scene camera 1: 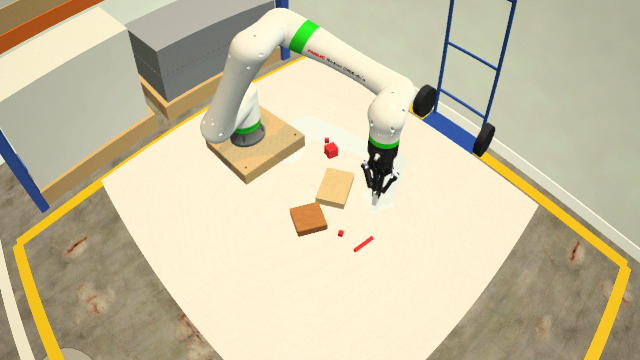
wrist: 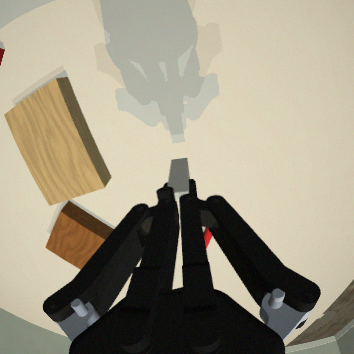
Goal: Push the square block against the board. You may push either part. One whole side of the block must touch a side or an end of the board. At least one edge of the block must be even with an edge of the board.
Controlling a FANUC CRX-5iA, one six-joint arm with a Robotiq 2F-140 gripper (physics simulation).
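Places are measured from the arm's base along level axes (x right, y up, z back), in centimetres.
Where they show: gripper, fingertip midpoint: (scene camera 1: 375,202) (wrist: 180,170); arm's base, origin of the base link: (scene camera 1: 247,134).
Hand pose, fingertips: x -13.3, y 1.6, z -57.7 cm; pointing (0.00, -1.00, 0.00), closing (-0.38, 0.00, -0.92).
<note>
Each offset is from my fingertips to the top centre of the thing. Level surfaces: height alone.
The light wooden board {dy -3.6, dx +2.9, dz +16.7 cm} (scene camera 1: 335,187) (wrist: 53,140) lies flat on the cream mat {dy -6.7 cm} (scene camera 1: 235,251). The darker brown square block {dy -3.6, dx +18.8, dz +12.1 cm} (scene camera 1: 308,218) (wrist: 75,237) lies just in front of and left of it, one corner close to the board's near left corner, turned at a slight angle to it. My gripper (scene camera 1: 376,197) (wrist: 180,170) is shut and empty, tip down at the mat, a short way right of the board's right side. In the wrist view the board is to the left of the fingers and the block is partly hidden behind my left finger.
A red cube {dy -2.7, dx -8.1, dz +31.5 cm} (scene camera 1: 331,149) and a tiny red cube {dy -5.1, dx -11.3, dz +37.8 cm} (scene camera 1: 326,140) lie behind the board. A small red cube {dy -5.1, dx +14.1, dz +1.0 cm} (scene camera 1: 340,233) and a red stick {dy -5.3, dx +11.2, dz -7.1 cm} (scene camera 1: 363,243) (wrist: 208,237) lie in front. The robot's wooden base plate (scene camera 1: 262,151) stands left; a blue hand truck (scene camera 1: 467,77) stands far right.
</note>
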